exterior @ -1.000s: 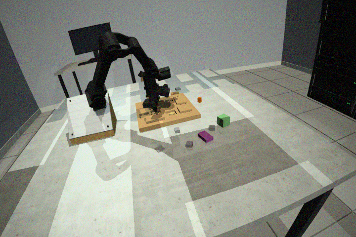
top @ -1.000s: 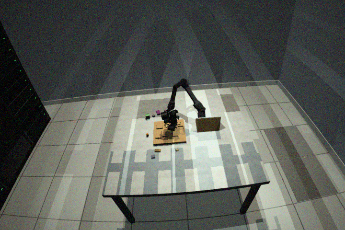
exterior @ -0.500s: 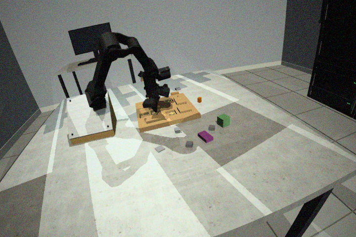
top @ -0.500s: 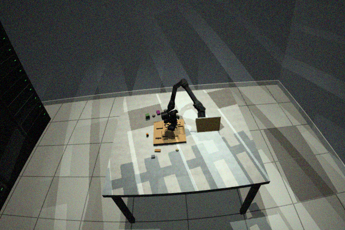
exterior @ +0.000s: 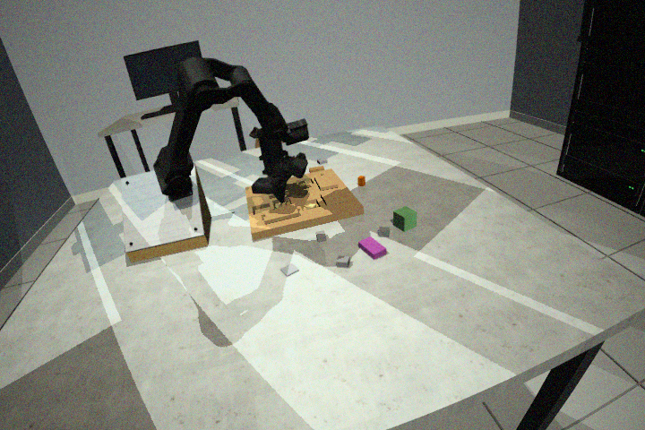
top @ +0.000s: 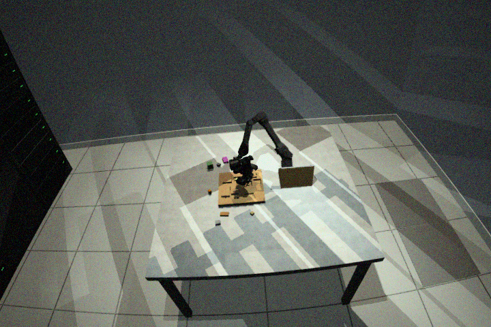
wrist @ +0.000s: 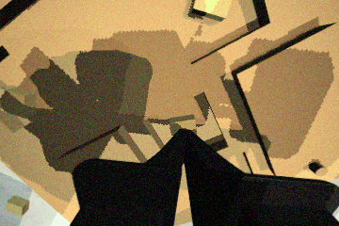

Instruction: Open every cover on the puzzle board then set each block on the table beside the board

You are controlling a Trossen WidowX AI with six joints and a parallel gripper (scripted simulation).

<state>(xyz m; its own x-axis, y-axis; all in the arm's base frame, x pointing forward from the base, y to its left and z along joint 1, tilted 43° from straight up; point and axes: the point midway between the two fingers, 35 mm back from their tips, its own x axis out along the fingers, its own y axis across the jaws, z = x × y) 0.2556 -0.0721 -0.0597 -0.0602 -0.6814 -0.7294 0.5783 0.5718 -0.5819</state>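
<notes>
Right now my gripper tip is 50 mm short of the tan puzzle board. Also, from my gripper tip: magenta block 290 mm to the right, 140 mm ahead, 20 mm below; then brown block 220 mm to the left, 170 mm ahead, 20 mm below; then orange cylinder 260 mm ahead, 30 mm to the left, 10 mm below.
</notes>
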